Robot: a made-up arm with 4 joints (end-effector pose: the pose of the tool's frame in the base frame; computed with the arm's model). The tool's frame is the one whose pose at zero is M.
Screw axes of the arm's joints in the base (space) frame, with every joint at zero. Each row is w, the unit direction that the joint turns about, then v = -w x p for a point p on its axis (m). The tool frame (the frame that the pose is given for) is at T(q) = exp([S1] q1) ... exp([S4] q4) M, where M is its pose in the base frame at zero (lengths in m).
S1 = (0, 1, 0, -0.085, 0, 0)
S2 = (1, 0, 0, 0, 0.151, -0.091)
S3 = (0, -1, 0, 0.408, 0, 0.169)
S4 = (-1, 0, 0, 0, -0.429, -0.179)
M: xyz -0.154 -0.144 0.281 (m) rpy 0 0 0 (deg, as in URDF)
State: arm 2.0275 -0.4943 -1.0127 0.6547
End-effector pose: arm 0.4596 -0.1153 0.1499 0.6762 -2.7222 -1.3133
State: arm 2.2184 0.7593 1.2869 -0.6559
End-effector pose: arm 0.1701 -0.1916 0.0728 0.4361 0.5936 -1.0256
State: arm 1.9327 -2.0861 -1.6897 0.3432
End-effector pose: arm 0.2827 0.4565 0.2988 2.2281 -1.2540 -0.5045
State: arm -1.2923 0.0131 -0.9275 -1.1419
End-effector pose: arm -0.3383 -0.0330 0.0081 1.1345 -0.3176 0.2188
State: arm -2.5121 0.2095 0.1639 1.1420
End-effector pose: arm 0.0157 -0.3296 -0.1353 -0.2496 -2.4025 -1.2254
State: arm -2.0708 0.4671 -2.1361 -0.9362
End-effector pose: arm -0.1137 -0.1445 -0.2159 0.6859 0.2430 0.3361
